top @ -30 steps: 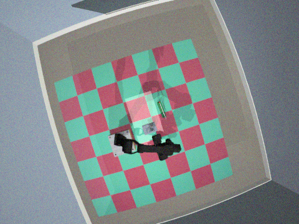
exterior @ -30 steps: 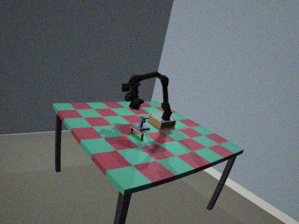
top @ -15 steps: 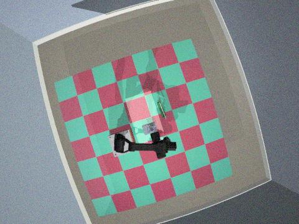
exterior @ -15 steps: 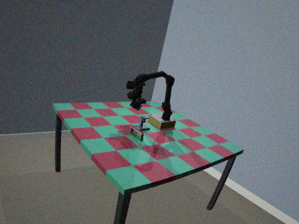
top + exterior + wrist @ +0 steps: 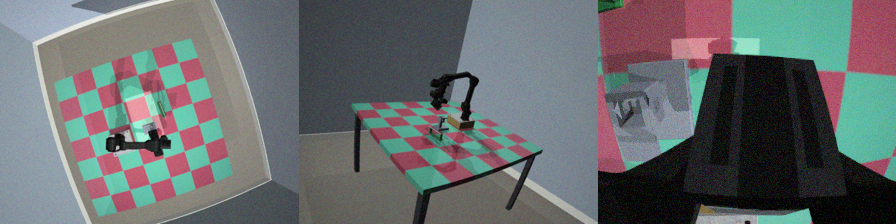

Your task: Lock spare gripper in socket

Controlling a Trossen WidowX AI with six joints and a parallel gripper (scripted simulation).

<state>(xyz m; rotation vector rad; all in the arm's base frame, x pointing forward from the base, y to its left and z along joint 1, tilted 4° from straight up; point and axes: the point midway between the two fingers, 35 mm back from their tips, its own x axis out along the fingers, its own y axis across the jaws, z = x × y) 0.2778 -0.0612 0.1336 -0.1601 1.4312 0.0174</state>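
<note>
The mount is 30 mm behind my gripper tip, 100 mm to the left of it and 110 mm below it. Also, from my gripper tip: spare gripper (20 mm behind); then cradle (90 mm ahead, 240 mm to the left, 130 mm below).
</note>
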